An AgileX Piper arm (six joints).
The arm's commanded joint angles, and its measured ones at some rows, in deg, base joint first. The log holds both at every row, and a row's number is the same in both.
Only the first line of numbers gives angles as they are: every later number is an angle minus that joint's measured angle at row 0.
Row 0, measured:
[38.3, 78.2, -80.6, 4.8, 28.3, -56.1]
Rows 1 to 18, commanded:
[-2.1, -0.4, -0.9, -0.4, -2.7, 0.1]
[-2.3, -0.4, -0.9, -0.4, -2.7, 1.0]
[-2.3, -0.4, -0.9, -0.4, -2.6, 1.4]
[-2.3, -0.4, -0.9, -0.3, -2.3, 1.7]
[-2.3, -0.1, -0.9, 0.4, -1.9, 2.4]
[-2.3, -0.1, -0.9, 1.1, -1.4, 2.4]
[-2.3, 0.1, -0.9, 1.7, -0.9, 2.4]
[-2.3, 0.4, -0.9, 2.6, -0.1, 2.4]
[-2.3, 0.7, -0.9, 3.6, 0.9, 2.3]
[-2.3, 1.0, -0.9, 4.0, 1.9, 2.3]
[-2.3, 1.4, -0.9, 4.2, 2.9, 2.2]
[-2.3, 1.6, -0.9, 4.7, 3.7, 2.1]
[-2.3, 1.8, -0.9, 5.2, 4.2, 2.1]
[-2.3, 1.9, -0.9, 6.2, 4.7, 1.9]
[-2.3, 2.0, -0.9, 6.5, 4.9, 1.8]
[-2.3, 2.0, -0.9, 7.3, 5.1, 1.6]
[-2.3, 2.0, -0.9, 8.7, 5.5, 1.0]
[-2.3, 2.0, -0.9, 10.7, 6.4, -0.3]
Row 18, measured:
[-1.7, 2.2, -0.5, 6.1, 5.3, 1.9]
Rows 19 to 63, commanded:
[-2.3, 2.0, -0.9, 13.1, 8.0, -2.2]
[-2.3, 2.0, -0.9, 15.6, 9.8, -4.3]
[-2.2, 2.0, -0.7, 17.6, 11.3, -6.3]
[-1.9, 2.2, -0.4, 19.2, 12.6, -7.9]
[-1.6, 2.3, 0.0, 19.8, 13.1, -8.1]
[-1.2, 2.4, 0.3, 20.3, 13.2, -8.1]
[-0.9, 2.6, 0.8, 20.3, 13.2, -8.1]
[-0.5, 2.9, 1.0, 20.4, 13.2, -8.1]
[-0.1, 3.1, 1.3, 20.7, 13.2, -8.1]
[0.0, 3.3, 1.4, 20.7, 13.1, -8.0]
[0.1, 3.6, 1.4, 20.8, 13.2, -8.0]
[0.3, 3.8, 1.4, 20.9, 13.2, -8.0]
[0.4, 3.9, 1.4, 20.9, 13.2, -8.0]
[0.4, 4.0, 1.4, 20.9, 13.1, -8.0]
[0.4, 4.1, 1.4, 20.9, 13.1, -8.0]
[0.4, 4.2, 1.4, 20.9, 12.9, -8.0]
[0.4, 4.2, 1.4, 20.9, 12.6, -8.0]
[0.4, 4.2, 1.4, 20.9, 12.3, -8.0]
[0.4, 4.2, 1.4, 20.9, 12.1, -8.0]
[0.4, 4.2, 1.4, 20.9, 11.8, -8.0]
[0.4, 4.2, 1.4, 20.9, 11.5, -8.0]
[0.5, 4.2, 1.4, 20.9, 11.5, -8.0]
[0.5, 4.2, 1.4, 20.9, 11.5, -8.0]
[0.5, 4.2, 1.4, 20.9, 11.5, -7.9]
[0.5, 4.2, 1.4, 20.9, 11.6, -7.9]
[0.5, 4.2, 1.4, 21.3, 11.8, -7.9]
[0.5, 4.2, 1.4, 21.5, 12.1, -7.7]
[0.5, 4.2, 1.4, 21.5, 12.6, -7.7]
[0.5, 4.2, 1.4, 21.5, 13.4, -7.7]
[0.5, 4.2, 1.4, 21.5, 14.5, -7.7]
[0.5, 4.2, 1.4, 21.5, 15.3, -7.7]
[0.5, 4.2, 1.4, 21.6, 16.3, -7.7]
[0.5, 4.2, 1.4, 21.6, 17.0, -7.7]
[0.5, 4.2, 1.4, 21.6, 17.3, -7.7]
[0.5, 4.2, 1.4, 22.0, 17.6, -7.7]
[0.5, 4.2, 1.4, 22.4, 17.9, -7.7]
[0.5, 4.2, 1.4, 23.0, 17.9, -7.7]
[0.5, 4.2, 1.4, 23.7, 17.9, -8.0]
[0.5, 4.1, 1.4, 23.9, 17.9, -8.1]
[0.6, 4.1, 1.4, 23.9, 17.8, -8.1]
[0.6, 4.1, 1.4, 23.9, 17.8, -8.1]
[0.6, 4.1, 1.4, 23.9, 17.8, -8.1]
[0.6, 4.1, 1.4, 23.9, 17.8, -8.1]
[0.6, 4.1, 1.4, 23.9, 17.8, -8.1]
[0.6, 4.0, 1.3, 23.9, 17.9, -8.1]
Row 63, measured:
[0.6, 4.3, 1.2, 22.6, 17.8, -7.6]
